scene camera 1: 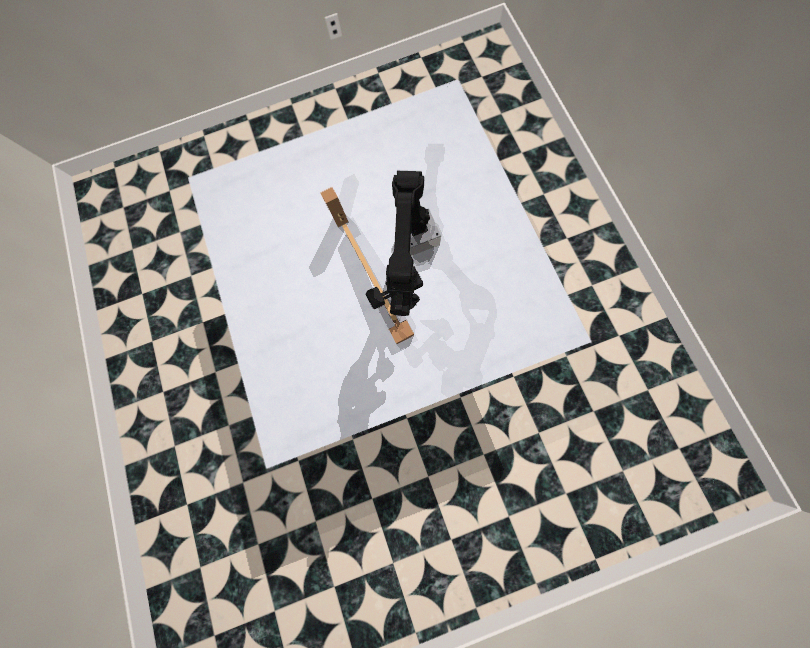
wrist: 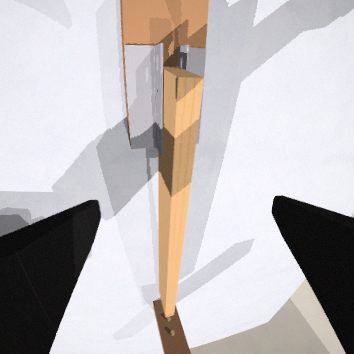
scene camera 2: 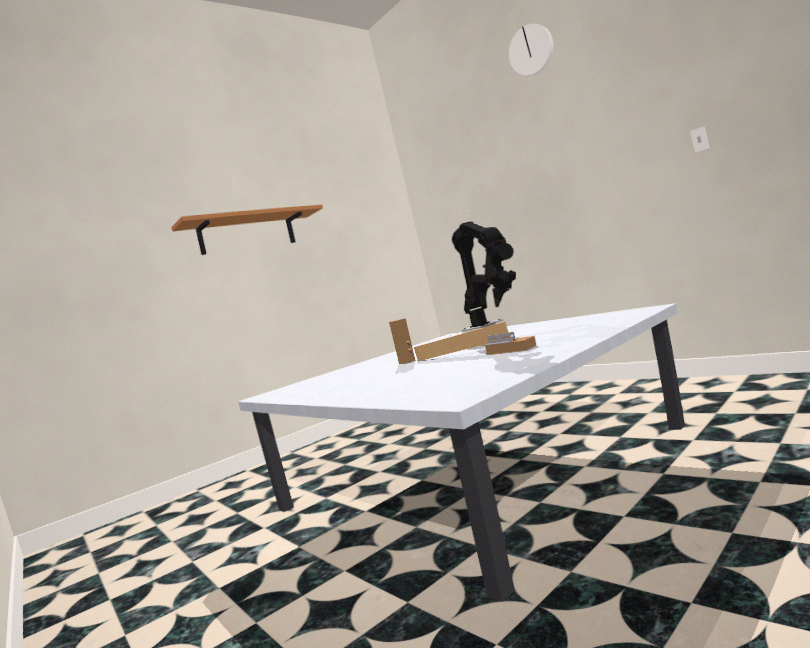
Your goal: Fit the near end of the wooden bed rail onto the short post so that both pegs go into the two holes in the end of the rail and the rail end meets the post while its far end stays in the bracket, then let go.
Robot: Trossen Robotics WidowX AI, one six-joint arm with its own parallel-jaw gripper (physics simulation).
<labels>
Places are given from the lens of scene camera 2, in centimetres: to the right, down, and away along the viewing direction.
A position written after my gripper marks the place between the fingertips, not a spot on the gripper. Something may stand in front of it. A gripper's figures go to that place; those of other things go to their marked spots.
my gripper (scene camera 2: 490, 306): 30, -6, 178
wooden bed rail (scene camera 2: 475, 338): 26, 5, 181
upright post (scene camera 2: 399, 329): -2, 2, 203
</labels>
